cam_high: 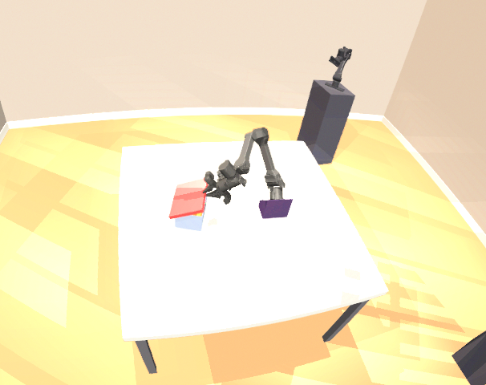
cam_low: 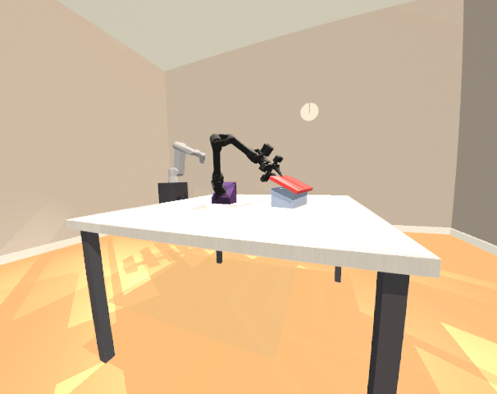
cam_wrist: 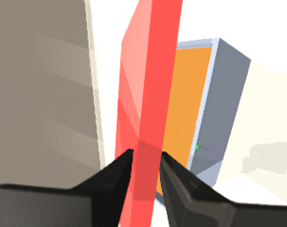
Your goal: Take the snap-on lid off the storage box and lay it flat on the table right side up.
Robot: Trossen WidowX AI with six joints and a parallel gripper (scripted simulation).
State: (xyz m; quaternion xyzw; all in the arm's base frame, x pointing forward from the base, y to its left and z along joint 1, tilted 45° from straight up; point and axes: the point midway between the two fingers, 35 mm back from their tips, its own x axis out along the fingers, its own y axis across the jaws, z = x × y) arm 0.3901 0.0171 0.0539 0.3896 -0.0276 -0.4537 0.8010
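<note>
My gripper tip is 70 mm short of the red lid, 30 mm to the left of it and 30 mm above it. From my gripper tip the other things lie so: pale blue storage box (50 mm ahead, 20 mm to the right, 110 mm below).
</note>
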